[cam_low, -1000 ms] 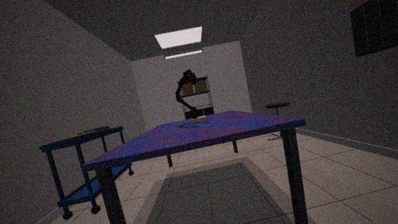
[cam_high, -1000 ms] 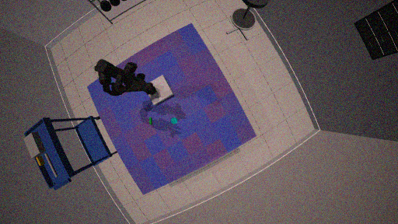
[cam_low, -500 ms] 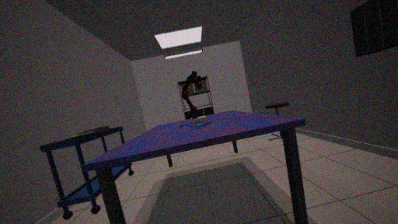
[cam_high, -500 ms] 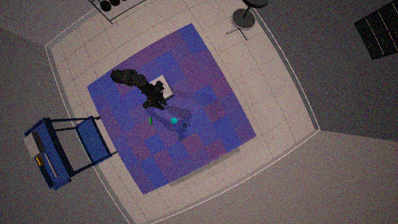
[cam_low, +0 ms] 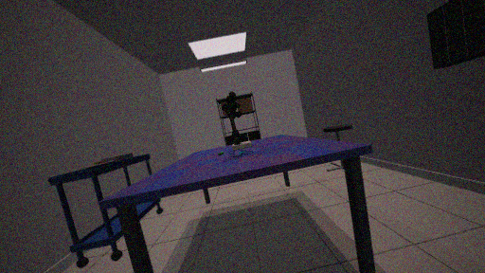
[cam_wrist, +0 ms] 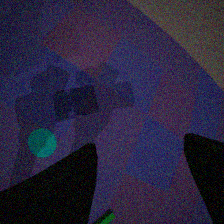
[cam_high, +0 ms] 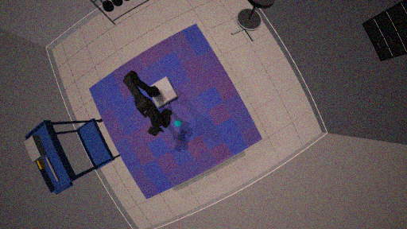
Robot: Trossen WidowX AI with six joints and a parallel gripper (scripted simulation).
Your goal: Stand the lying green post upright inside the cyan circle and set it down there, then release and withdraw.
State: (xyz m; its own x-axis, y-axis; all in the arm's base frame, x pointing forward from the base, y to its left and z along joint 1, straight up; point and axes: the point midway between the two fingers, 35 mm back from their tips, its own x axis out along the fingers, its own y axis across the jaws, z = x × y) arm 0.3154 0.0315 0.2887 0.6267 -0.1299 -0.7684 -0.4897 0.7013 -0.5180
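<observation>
The green post is 10 cm behind my gripper tip, 18 cm to the right of it and 30 cm below it. The rest, counted from my gripper tip: cyan circle 3 cm to the left, 30 cm below.
</observation>
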